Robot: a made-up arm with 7 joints. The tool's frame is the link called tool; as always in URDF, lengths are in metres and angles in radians.
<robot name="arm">
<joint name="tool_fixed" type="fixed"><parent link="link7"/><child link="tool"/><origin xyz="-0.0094 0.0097 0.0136" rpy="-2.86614 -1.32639 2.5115"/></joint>
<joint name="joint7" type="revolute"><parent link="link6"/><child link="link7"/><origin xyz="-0.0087 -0.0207 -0.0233"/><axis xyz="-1 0 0"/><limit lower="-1.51" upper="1.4" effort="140" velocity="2.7"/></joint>
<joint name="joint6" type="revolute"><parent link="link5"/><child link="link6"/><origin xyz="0.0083 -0.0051 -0.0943"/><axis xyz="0 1 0"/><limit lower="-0.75" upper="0.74" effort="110" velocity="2.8"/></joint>
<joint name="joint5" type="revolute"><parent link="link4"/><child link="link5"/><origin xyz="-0.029 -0.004 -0.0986"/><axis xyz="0 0 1"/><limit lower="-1.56" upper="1.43" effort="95" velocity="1"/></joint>
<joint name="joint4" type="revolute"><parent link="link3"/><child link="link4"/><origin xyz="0.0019 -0.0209 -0.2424"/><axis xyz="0 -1 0"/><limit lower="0.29" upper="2.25" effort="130" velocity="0.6"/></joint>
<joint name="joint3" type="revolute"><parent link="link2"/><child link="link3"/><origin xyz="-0.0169 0.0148 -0.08"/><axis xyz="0 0 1"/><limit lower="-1.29" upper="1.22" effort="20" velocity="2.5"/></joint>
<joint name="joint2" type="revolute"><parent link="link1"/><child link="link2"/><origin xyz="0.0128 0.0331 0.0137"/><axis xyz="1 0 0"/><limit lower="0" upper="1.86" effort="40" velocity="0.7"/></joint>
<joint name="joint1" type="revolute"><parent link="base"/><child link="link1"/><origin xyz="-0.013 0.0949 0.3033"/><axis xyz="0 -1 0"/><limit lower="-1.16" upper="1.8" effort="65" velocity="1.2"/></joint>
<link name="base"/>
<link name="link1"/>
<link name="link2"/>
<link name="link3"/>
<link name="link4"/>
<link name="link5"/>
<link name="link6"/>
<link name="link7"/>
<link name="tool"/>
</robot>
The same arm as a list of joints. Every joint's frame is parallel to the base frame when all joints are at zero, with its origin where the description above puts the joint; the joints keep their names.
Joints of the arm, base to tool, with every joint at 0 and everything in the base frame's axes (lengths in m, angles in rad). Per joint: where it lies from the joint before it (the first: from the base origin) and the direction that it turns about. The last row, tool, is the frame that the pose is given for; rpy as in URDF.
joint1: offset -0.013 0.0949 0.3033 axis -y
joint2: offset 0.0128 0.0331 0.0137 axis +x
joint3: offset -0.0169 0.0148 -0.08 axis +z
joint4: offset 0.0019 -0.0209 -0.2424 axis -y
joint5: offset -0.029 -0.004 -0.0986 axis +z
joint6: offset 0.0083 -0.0051 -0.0943 axis +y
joint7: offset -0.0087 -0.0207 -0.0233 axis -x
tool: offset -0.0094 0.0097 0.0136 rpy -2.8661 -1.3264 2.5115
Joint limits (rad, base to tool): -1.16..1.8 0..1.86 -1.29..1.22 0.29..2.25 -1.56..1.43 -0.75..0.74 -1.51..1.4

